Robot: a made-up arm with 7 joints.
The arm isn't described. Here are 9 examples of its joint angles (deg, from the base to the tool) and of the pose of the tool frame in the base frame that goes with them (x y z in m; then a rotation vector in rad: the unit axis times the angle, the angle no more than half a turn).
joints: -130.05 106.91 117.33 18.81 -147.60 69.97 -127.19
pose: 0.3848 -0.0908 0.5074 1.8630 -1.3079 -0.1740
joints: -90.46 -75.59 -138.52 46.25 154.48 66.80 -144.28
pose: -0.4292 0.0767 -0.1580 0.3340 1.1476 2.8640
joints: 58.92 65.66 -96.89 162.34 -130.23 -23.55 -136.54
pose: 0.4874 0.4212 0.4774 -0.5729 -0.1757 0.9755
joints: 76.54 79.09 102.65 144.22 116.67 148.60 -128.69
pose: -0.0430 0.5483 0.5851 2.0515 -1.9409 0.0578
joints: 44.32 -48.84 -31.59 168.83 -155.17 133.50 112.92
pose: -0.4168 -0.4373 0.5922 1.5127 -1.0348 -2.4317
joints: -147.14 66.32 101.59 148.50 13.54 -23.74 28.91
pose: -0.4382 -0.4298 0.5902 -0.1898 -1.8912 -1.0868
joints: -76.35 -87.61 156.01 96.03 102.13 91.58 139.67
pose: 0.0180 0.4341 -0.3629 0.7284 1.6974 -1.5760
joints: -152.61 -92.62 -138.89 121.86 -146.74 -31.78 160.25
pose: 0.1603 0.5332 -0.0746 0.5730 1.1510 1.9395
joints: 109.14 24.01 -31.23 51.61 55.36 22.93 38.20
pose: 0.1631 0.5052 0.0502 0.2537 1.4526 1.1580
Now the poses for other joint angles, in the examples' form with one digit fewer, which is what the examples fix.
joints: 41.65 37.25 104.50 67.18 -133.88 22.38 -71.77
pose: -0.472 0.374 0.430 1.754 2.156 0.753
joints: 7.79 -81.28 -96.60 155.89 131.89 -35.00 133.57
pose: -0.557 -0.329 0.165 0.169 0.957 -1.325
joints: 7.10 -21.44 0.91 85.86 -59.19 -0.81 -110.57
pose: 0.383 0.119 0.748 2.601 -0.702 0.510
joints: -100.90 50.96 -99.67 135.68 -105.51 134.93 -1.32
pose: -0.316 -0.185 0.794 -0.887 -0.285 0.983
